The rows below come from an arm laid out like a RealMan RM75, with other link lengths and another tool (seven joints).
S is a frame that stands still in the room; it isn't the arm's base.
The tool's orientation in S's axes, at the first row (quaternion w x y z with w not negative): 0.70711 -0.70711 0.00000 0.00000
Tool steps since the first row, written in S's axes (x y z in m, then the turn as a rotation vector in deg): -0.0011 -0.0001 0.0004 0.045 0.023 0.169; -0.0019 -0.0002 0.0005 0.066 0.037 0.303; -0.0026 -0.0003 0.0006 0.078 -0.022 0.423; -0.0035 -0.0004 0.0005 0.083 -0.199 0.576; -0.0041 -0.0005 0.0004 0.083 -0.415 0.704; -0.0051 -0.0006 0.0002 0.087 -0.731 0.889; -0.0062 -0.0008 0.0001 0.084 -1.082 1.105; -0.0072 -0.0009 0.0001 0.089 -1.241 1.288; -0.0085 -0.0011 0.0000 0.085 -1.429 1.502; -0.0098 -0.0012 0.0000 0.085 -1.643 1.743; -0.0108 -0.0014 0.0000 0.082 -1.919 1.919; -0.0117 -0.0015 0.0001 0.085 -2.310 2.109; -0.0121 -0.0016 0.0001 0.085 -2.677 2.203
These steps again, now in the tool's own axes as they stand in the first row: -0.0011 -0.0004 -0.0001 0.045 -0.169 0.023; -0.0019 -0.0005 -0.0002 0.066 -0.303 0.037; -0.0026 -0.0006 -0.0003 0.078 -0.423 -0.022; -0.0035 -0.0005 -0.0004 0.083 -0.576 -0.199; -0.0041 -0.0004 -0.0005 0.083 -0.704 -0.415; -0.0051 -0.0002 -0.0006 0.087 -0.889 -0.731; -0.0062 -0.0001 -0.0008 0.084 -1.105 -1.082; -0.0072 -0.0001 -0.0009 0.089 -1.288 -1.241; -0.0085 0.0000 -0.0011 0.085 -1.502 -1.429; -0.0098 0.0000 -0.0012 0.085 -1.743 -1.643; -0.0108 0.0000 -0.0014 0.082 -1.919 -1.919; -0.0117 -0.0001 -0.0015 0.085 -2.109 -2.310; -0.0121 -0.0001 -0.0016 0.085 -2.203 -2.677
